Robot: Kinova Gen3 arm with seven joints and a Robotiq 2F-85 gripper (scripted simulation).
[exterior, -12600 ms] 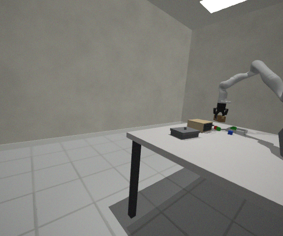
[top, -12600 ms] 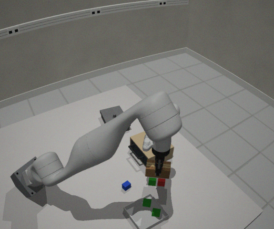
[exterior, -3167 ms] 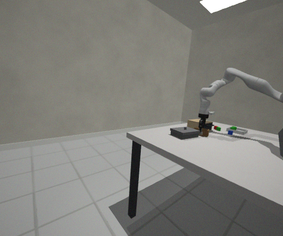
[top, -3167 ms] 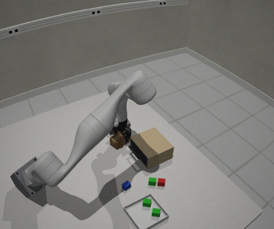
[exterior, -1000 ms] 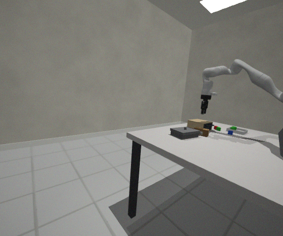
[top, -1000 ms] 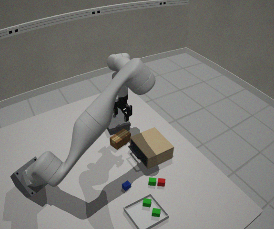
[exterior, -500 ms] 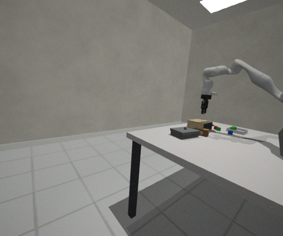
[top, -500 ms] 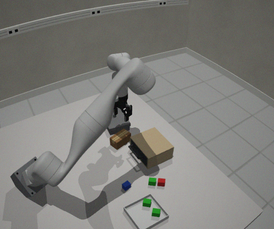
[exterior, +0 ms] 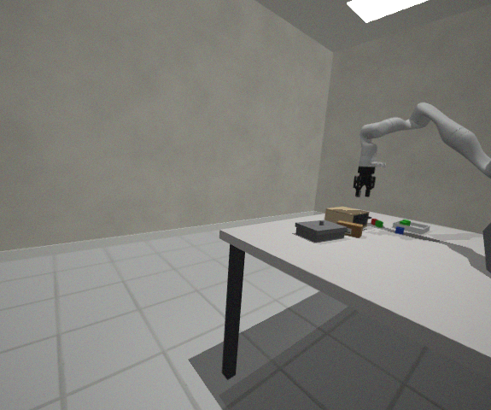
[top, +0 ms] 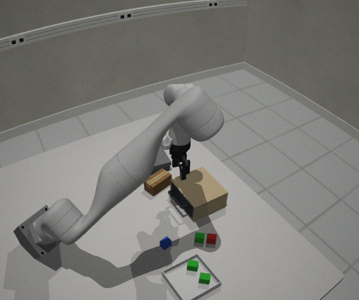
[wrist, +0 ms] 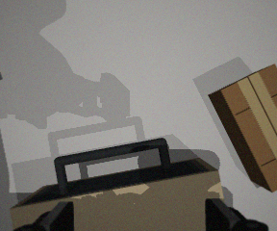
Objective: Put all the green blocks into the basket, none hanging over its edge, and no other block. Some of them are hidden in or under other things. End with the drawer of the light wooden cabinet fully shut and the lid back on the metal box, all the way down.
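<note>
The red block lies 22 cm to the right of my hand, 17 cm below it and 3 cm behind it. From my hand the other things lie so: blue block 17 cm below, 17 cm behind, 13 cm to the right; light wooden cabinet 14 cm below, 7 cm ahead, 4 cm to the right; darker brown wooden box 15 cm below, 13 cm to the left.
</note>
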